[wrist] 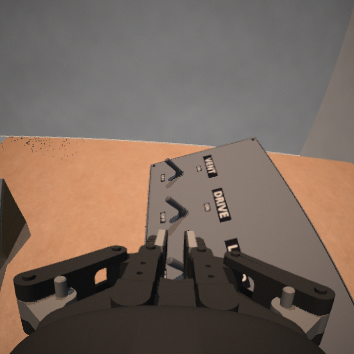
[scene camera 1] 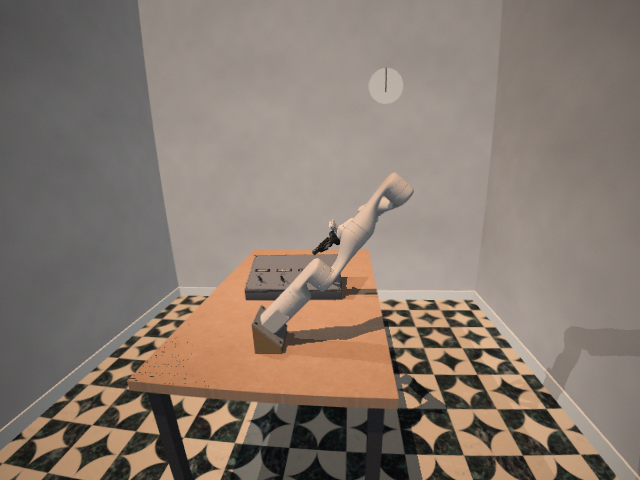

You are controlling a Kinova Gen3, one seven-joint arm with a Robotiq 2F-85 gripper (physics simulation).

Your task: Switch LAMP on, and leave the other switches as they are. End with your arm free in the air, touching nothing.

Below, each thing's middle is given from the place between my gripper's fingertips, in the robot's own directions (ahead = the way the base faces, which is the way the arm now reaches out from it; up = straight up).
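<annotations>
Picture the grey switch panel [scene camera 1: 269, 267]: my hand's 170 mm above it, 100 mm short of it and 110 mm to the right of it.
</annotations>
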